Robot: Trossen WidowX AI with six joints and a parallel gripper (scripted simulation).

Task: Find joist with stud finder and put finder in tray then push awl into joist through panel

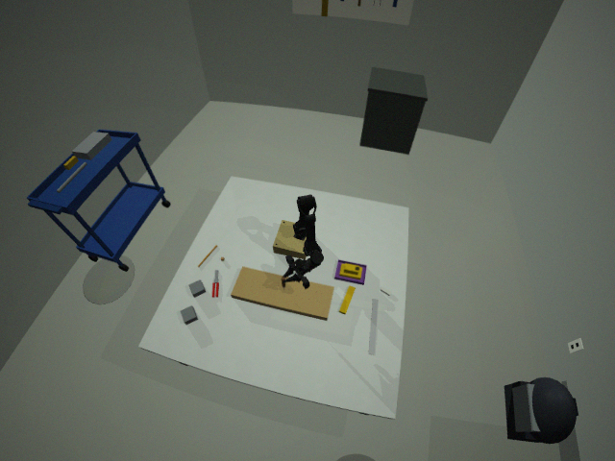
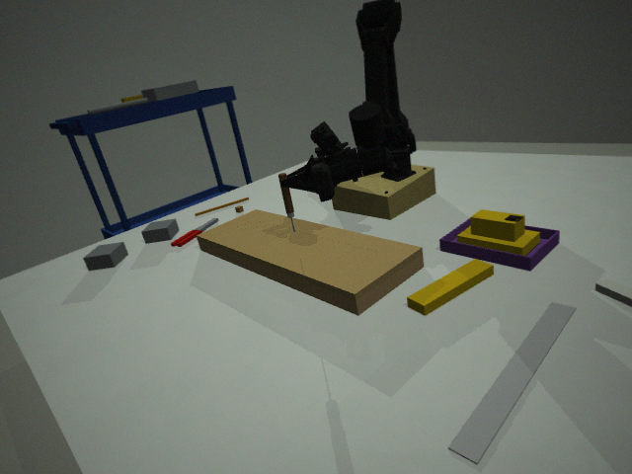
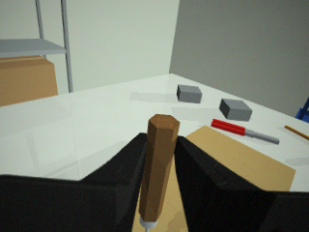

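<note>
Now: the awl 60 mm below my gripper tip. Also, from my gripper tip: purple tray 270 mm behind, 290 mm to the left, 160 mm below; then yellow bar 100 mm behind, 320 mm to the left, 160 mm below; then yellow stud finder 270 mm behind, 300 mm to the left, 120 mm below.
</note>
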